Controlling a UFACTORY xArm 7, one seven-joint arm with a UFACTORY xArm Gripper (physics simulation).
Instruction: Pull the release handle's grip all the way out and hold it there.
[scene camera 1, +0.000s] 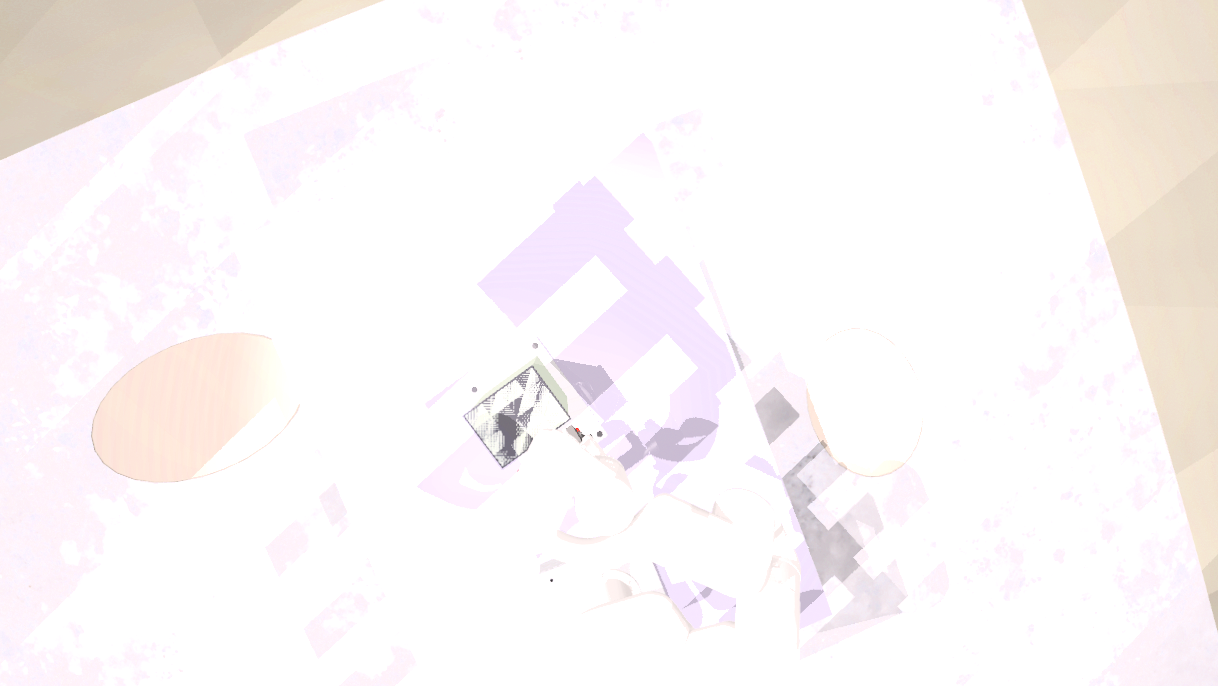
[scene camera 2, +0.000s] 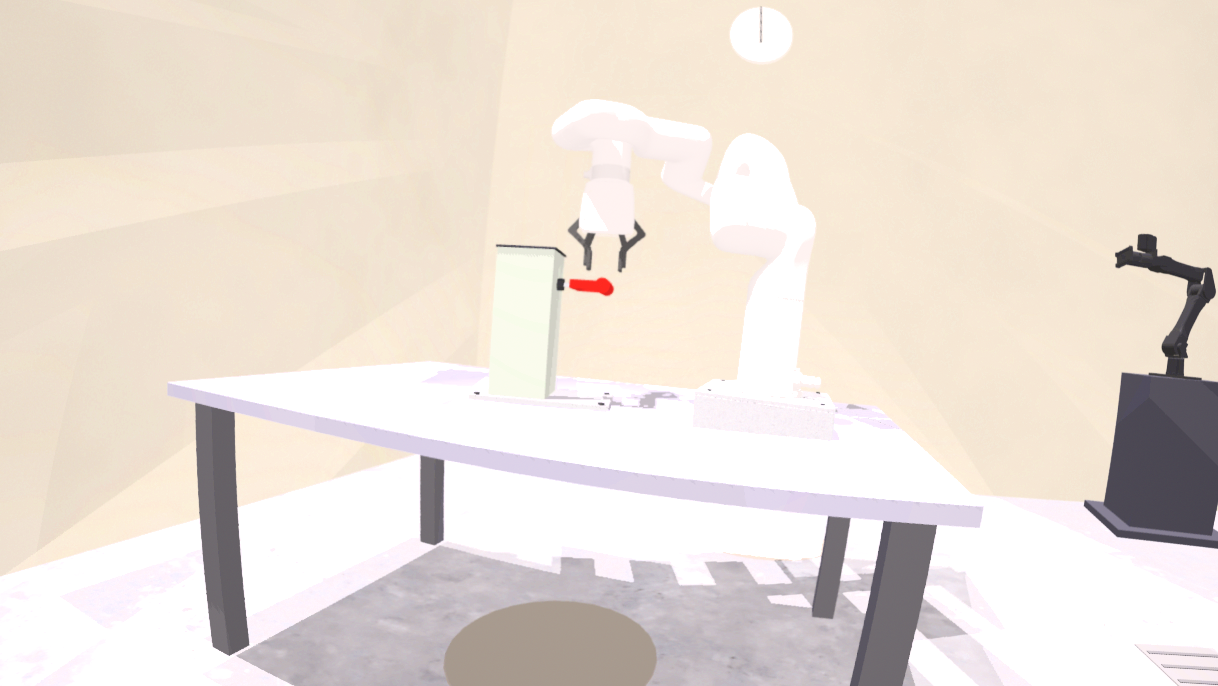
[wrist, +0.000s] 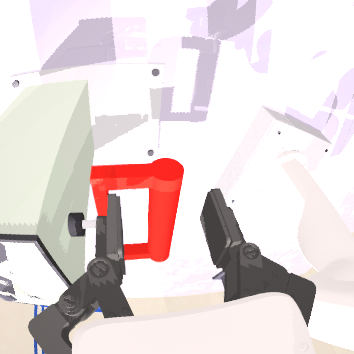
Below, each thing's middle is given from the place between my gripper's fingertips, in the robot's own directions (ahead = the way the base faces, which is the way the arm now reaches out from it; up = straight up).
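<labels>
My gripper stands 60 mm short of the bolted base plate (scene camera 1: 582, 417) and 90 mm to the right of it, 240 mm above it.
</labels>
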